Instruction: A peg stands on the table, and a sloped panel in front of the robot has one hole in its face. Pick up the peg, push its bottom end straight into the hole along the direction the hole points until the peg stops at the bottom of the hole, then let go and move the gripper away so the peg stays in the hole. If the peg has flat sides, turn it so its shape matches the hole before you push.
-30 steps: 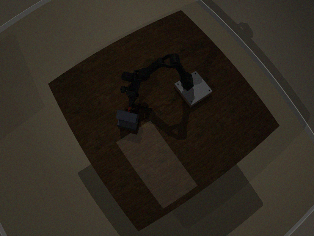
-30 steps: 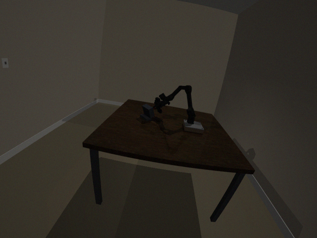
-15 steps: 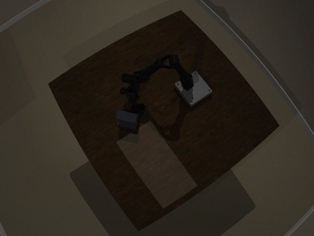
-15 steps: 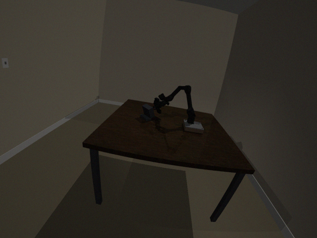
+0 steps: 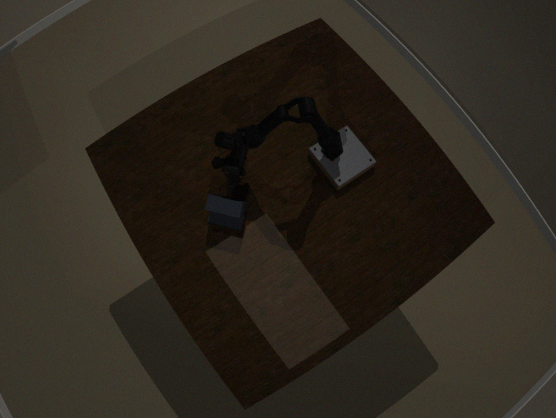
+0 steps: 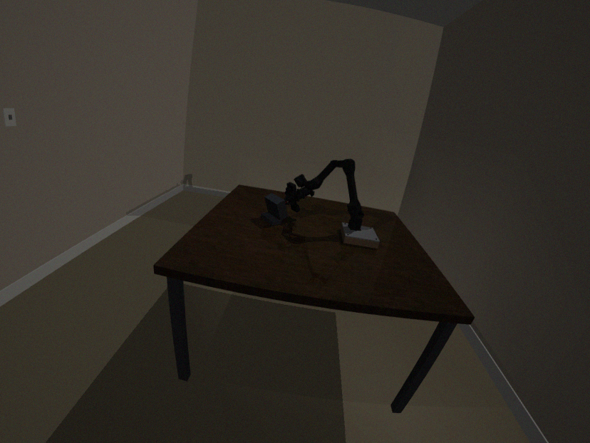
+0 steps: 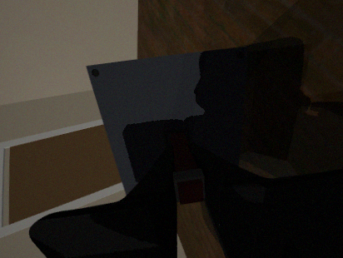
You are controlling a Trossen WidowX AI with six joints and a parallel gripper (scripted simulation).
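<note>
Right now my gripper tip is 3 cm short of the sloped panel, 2 cm to the right of it and 2 cm above it. From my gripper tip the other things lie so: peg (1 cm behind, 1 cm to the right, 1 cm above).
</note>
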